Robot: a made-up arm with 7 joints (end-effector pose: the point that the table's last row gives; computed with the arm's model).
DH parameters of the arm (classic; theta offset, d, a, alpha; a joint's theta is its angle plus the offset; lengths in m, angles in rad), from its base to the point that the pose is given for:
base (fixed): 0 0 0 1.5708
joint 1: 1.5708 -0.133 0 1.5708
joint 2: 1.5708 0 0 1.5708
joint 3: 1.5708 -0.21 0 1.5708
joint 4: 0 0 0 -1.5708
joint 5: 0 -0.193 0 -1.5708
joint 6: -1.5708 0 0 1.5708
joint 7: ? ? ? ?
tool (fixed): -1.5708 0 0 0
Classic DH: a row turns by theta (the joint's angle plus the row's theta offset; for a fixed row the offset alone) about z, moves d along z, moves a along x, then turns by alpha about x.
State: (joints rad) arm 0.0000 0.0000 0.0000 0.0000 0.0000 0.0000 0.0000
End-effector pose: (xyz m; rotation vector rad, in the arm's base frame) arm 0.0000 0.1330 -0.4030 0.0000 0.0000 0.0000
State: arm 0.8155 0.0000 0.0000 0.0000 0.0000 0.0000 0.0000
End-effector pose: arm 0.2934 0.1330 -0.2763 0.0000 -0.8155 0.0000
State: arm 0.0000 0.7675 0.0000 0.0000 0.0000 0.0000 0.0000
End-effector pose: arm 0.0000 0.4128 -0.2900 0.7675 0.0000 0.0000
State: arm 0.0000 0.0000 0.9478 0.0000 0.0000 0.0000 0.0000
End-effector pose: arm 0.0000 0.1330 -0.4030 0.0000 0.0000 0.9478
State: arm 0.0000 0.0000 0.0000 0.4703 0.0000 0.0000 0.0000
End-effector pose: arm 0.0875 0.1330 -0.3820 0.0000 -0.4703 0.0000
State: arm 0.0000 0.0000 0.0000 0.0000 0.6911 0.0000 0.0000
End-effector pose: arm 0.0000 0.1330 -0.4030 0.0000 0.0000 0.6911
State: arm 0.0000 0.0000 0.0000 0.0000 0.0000 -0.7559 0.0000
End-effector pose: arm 0.0000 0.1330 -0.4030 0.0000 -0.7559 0.0000
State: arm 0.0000 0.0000 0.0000 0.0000 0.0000 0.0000 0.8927
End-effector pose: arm 0.0000 0.1330 -0.4030 -0.8927 0.0000 0.0000
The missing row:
joint 7: 1.5708 0 0 1.5708
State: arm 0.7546 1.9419 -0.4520 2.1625 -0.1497 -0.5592 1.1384
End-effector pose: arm 0.1242 0.2538 0.0782 0.7703 -0.0700 -2.5230
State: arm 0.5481 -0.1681 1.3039 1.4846 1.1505 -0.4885 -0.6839
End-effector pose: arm 0.1759 0.2779 -0.1908 0.0615 1.1000 -2.7637
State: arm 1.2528 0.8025 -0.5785 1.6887 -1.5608 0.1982 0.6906
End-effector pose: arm 0.2454 0.1949 0.0882 2.2745 -0.7726 -1.1385
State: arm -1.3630 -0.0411 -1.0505 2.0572 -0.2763 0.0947 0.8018
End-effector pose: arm -0.0937 -0.0198 -0.1064 -1.7093 -0.6652 -0.3990
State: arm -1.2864 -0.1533 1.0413 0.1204 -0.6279 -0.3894 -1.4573
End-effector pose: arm -0.3806 0.0914 -0.1235 1.6236 0.9531 -0.3445
